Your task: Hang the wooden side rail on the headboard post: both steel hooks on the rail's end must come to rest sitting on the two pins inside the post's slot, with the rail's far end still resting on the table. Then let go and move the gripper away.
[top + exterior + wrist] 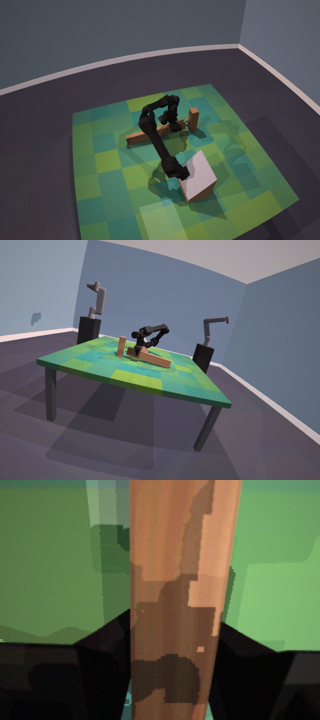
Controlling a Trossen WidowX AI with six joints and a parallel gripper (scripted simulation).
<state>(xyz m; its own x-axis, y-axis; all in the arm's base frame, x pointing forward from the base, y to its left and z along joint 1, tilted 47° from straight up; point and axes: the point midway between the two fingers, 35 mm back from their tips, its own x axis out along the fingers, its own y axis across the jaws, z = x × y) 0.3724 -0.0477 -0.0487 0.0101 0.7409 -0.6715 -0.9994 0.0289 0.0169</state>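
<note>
Right now my gripper tip is 150 mm to the left of the headboard post and 40 mm below it.
</note>
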